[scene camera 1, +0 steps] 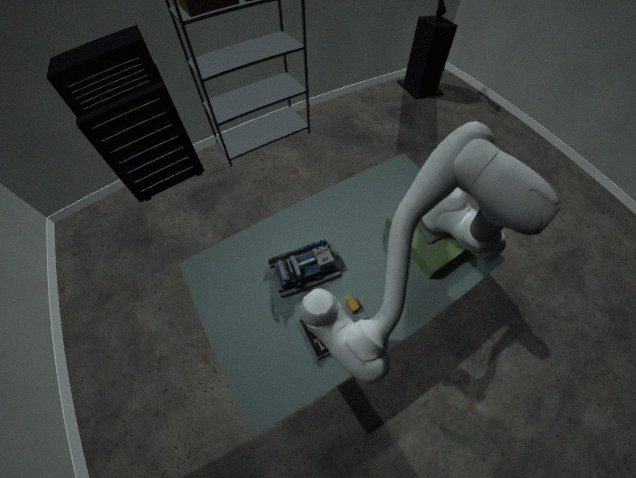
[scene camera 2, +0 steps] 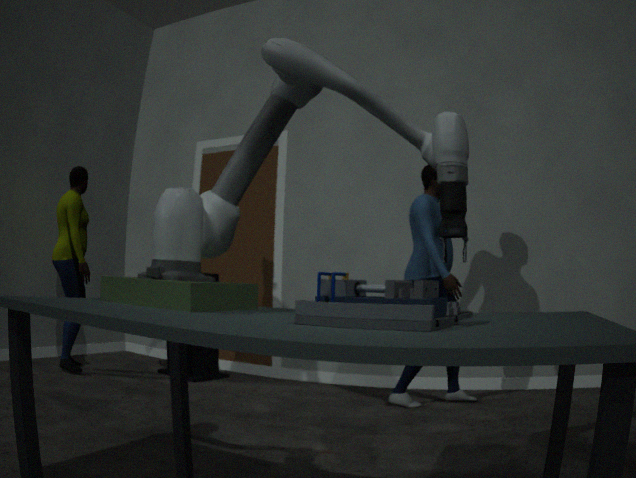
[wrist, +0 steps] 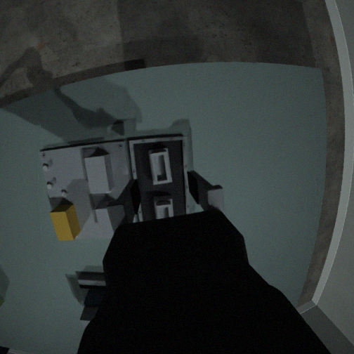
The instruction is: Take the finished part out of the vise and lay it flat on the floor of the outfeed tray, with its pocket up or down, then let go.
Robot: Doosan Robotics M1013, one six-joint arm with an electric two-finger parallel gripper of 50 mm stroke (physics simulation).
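Seen in the pictures: gripper, fingertip midpoint: (scene camera 2: 454, 262); arm's base, origin of the base link: (scene camera 1: 433, 224) (scene camera 2: 175, 280).
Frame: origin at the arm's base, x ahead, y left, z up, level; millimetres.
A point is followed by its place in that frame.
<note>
Two pale parts lie in the dark outfeed tray (wrist: 186, 160) (scene camera 1: 311, 341) @(x 774, y 274, z -70 mm) in the wrist view, one (wrist: 170, 167) towards the far end and one (wrist: 171, 208) nearer the gripper body. Both look flat, pocket up; the nearer is partly cut off by the gripper body. My gripper (wrist: 163, 185) (scene camera 2: 455, 258) @(x 734, y 302, z 72 mm) is open and empty, well above the tray, its fingers apart to either side of it in the wrist view. The vise (scene camera 1: 304, 266) @(x 680, y -45, z -16 mm) (scene camera 2: 398, 289) @(x 730, y -84, z 1 mm) stands on its base; I make out no part between its jaws. The arm hides the gripper and part of the tray in scene camera 1.
Beside the tray is a grey plate (wrist: 70, 167) with pegs and pale blocks (wrist: 99, 174) (wrist: 108, 221). A yellow block (wrist: 65, 223) (scene camera 1: 352, 303) @(x 548, y 195, z -33 mm) is at its edge. The green robot base (scene camera 1: 437, 256) @(x 83, y 160, z 1 mm) (scene camera 2: 154, 292) @(x 76, y -153, z -35 mm) stands at the table's other end. A person in blue (scene camera 2: 424, 231) stands behind the table.
</note>
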